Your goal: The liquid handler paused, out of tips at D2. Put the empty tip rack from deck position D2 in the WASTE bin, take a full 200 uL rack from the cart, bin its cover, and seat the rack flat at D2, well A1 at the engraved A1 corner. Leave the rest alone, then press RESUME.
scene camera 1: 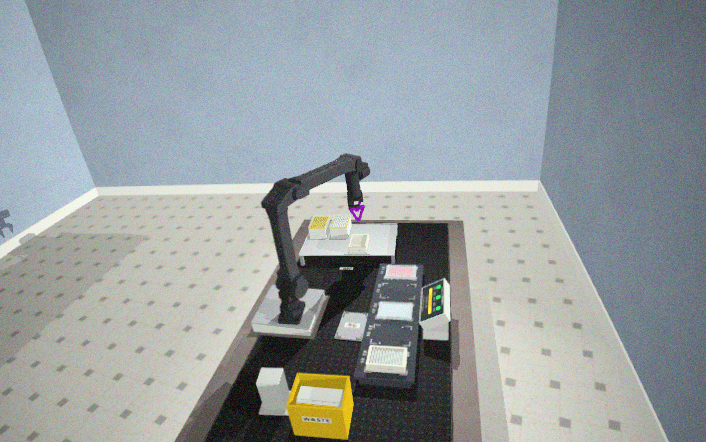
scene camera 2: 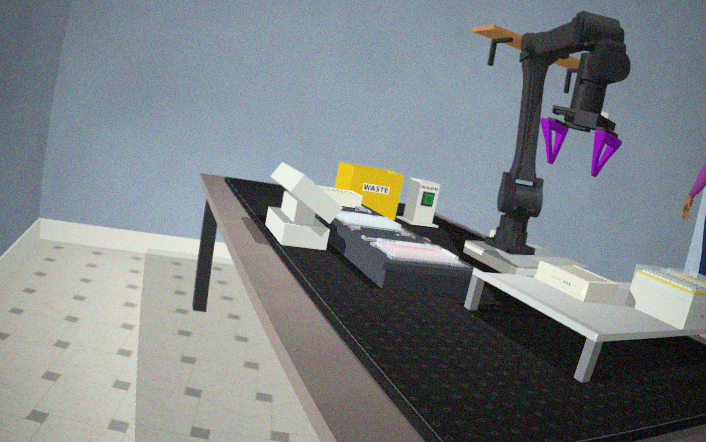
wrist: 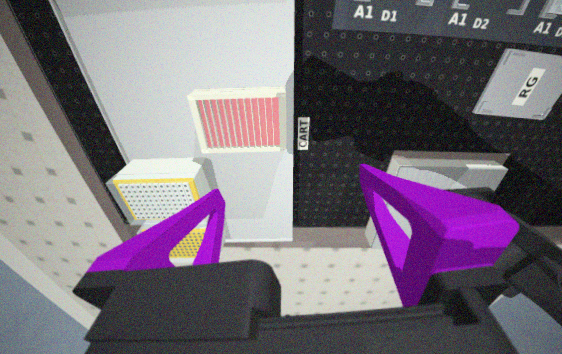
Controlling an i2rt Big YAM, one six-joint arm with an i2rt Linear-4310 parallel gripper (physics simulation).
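Note:
My gripper is open and empty, high above the cart. On the cart stand a rack with white tips in a yellow border and a rack with a yellow top, partly behind a finger in the wrist view. A clear cover seems to surround the white-tip rack. Deck position D2 shows bare corner brackets. The yellow WASTE bin holds a white box-like thing. The RESUME box stands beside it.
A cream trough stands on the cart near the racks. The deck carries a pink plate at D1, a pale plate at D3 and a cream rack at D5. An angled screen stands beside the deck.

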